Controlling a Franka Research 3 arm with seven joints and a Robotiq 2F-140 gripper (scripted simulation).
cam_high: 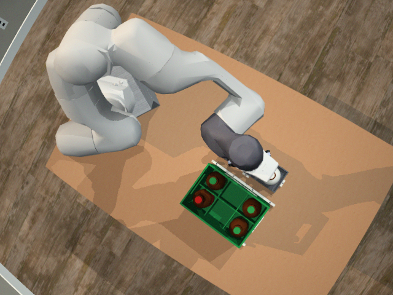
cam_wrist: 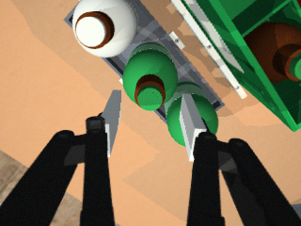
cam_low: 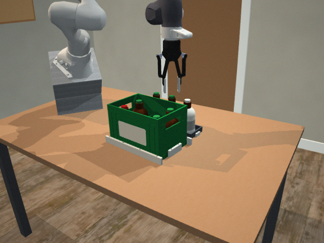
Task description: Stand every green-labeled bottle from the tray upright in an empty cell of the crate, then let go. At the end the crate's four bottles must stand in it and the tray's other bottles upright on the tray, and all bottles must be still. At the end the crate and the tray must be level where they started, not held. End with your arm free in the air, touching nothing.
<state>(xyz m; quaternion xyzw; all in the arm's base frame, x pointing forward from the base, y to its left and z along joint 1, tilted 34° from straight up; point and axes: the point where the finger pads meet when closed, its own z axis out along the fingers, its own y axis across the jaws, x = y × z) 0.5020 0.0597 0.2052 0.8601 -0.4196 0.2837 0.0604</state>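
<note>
My gripper is now 13 cm above the white-labeled bottle, 8 cm short of it and 2 cm to the left of it. Also, from my hand: grey tray (20 cm below); green crate (18 cm to the right, 13 cm below, 3 cm behind).
</note>
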